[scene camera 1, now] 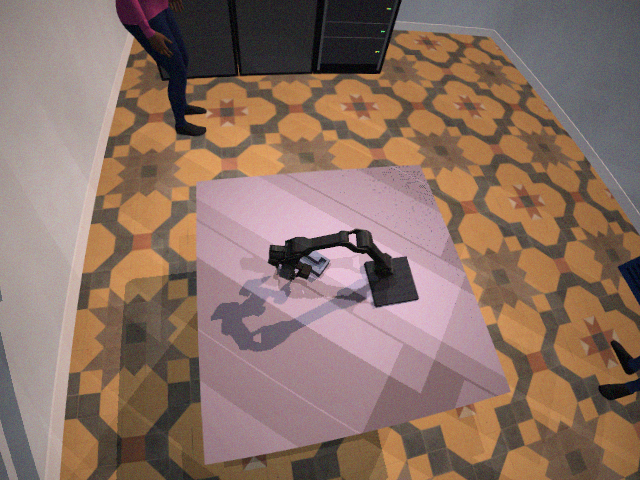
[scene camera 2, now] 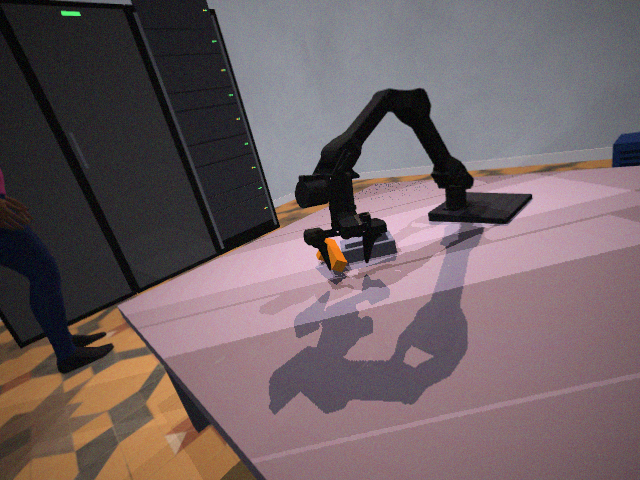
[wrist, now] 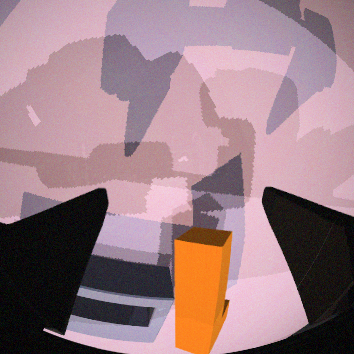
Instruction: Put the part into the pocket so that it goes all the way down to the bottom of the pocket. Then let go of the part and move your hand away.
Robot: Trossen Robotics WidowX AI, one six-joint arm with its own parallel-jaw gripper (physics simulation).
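Frame: origin at the arm's base, x ahead, y right, z down, level; metres.
Where they show: gripper, fingertip midpoint: (scene camera 2: 348,266) (wrist: 186,195); arm's base at its link origin: (scene camera 1: 381,270) (scene camera 2: 456,206).
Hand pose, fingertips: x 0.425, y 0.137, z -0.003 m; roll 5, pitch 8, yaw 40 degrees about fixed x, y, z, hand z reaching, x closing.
Each offset is from my fingertips to the top centre of the thing. "*": to the spot under its first point. Level surfaces: height alone.
The orange part @[dx -0.041, dy +0.081, dz -0.044 m] (scene camera 2: 336,255) (wrist: 197,285) is a bar with a small side step low on its right in the wrist view. It is outside the pocket, beside the grey pocket block @[dx -0.133, dy +0.022, dz -0.010 m] (scene camera 1: 320,265) (scene camera 2: 369,251) (wrist: 125,281). The block's dark slot @[* dx -0.118, dy +0.047, dz +0.004 m] (wrist: 115,310) shows at the lower left of the wrist view. My gripper (scene camera 2: 347,265) (wrist: 186,195) is open, low over the table. In the wrist view its fingers are on either side of the part, with a gap on each side; nothing is gripped. In scene camera 1 the arm hides the part.
The block lies close to the part, partly behind the left finger in the wrist view. The arm's black base plate (scene camera 1: 393,290) (scene camera 2: 498,206) stands on the pink table @[dz +0.026 m] (scene camera 1: 310,387) (scene camera 2: 465,423). A person (scene camera 1: 175,67) (scene camera 2: 36,279) stands beyond the table near dark cabinets (scene camera 1: 276,38) (scene camera 2: 98,129).
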